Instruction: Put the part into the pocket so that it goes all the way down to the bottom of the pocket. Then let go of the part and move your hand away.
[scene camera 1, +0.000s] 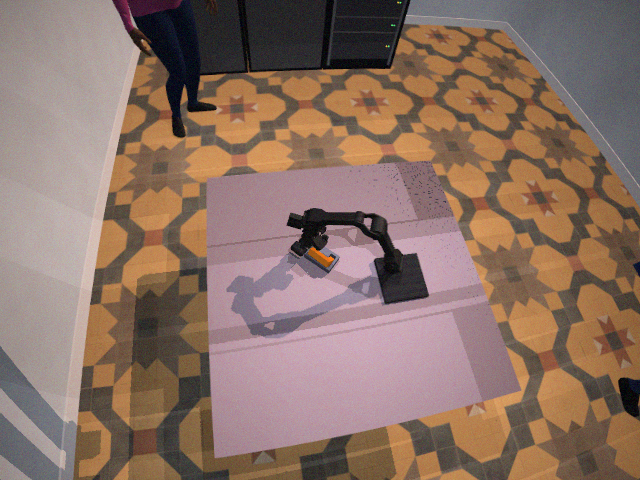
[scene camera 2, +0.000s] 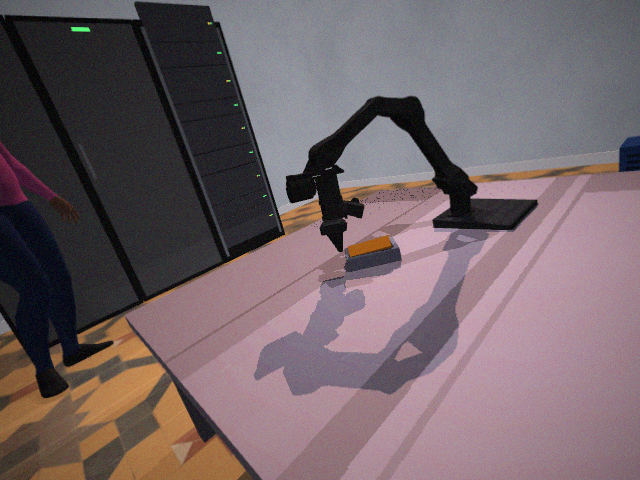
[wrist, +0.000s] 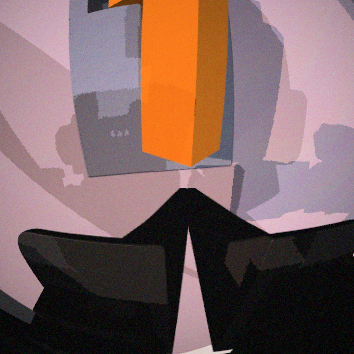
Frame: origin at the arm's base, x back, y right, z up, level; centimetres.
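Seen in the pictures: gripper, fingertip midpoint: (scene camera 1: 306, 246) (scene camera 2: 340, 251) (wrist: 186, 195); arm's base at its link origin: (scene camera 1: 391, 267) (scene camera 2: 460, 213).
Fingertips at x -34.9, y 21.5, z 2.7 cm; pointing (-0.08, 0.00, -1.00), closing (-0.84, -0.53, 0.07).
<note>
Pixels of each thing's top centre, then the offset from my fingertips to it. Level surfaces: height alone.
- orange L-shaped part at its top centre: (wrist: 162, 23) (scene camera 2: 368, 237) (scene camera 1: 321, 253) dx +5.1, dy -6.0, dz +1.8 cm
- grey block at its top centre: (wrist: 147, 46) (scene camera 2: 370, 247) (scene camera 1: 322, 255) dx +5.7, dy -5.6, dz -1.4 cm
- pink table at its surface level: dz -5.0 cm
The orange L-shaped part (scene camera 1: 319, 256) (scene camera 2: 370, 246) (wrist: 169, 85) lies over the pocket in the grey block (scene camera 1: 319, 266) (scene camera 2: 374, 260) (wrist: 107, 70). It stands proud of the block's top. In the wrist view its long leg shows a tall side face above the rim, and its near end reaches close to the block's near edge. A dark bit of the pocket shows beside its short leg; the pocket floor under the part is hidden. My gripper (scene camera 1: 297, 250) (scene camera 2: 340, 250) (wrist: 186, 195) is shut and empty, its tips low beside the block's end, apart from the part in the wrist view.
The block stands on the pink table (scene camera 1: 361, 361) (scene camera 2: 248, 299). The arm's black base plate (scene camera 1: 405, 286) (scene camera 2: 496, 214) is to the right of the block. Dark cabinets (scene camera 1: 286, 36) (scene camera 2: 77, 129) and a person (scene camera 1: 178, 62) (scene camera 2: 31, 242) stand beyond the table.
</note>
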